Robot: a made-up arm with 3 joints. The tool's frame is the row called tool.
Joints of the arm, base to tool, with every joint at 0 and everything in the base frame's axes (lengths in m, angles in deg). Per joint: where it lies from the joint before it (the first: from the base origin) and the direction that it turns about. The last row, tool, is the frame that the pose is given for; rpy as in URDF.
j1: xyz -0.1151 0.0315 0.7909 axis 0 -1 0
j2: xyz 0.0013 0.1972 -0.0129 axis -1 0 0
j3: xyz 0.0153 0.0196 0.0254 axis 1 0 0
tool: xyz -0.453 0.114 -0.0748 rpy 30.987 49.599 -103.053
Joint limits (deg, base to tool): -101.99..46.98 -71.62..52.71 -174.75..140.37
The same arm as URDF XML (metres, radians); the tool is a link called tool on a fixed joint. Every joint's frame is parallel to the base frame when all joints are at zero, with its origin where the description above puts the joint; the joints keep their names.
<robot name="arm">
<link name="base"/>
<link name="link1"/>
<link name="link2"/>
<link name="link3"/>
<link name="tool"/>
<joint name="j1" type="revolute"><parent link="base"/><child link="link1"/><origin xyz="-0.1151 0.0315 0.7909"/><axis xyz="0 -1 0"/><limit lower="-1.7801" upper="0.8200"/></joint>
<joint name="j2" type="revolute"><parent link="link1"/><child link="link2"/><origin xyz="0.0013 0.1972 -0.0129"/><axis xyz="-1 0 0"/><limit lower="-1.2500" upper="0.9200"/></joint>
<joint name="j3" type="revolute"><parent link="link2"/><child link="link3"/><origin xyz="0.0153 0.0196 0.0254"/><axis xyz="1 0 0"/><limit lower="-3.0500" upper="2.4499"/></joint>
<joint name="tool_joint" type="fixed"><parent link="link3"/><child link="tool"/><origin xyz="-0.4530 0.1140 -0.0748" rpy="0.5408 0.8657 -1.7986"/></joint>
</robot>

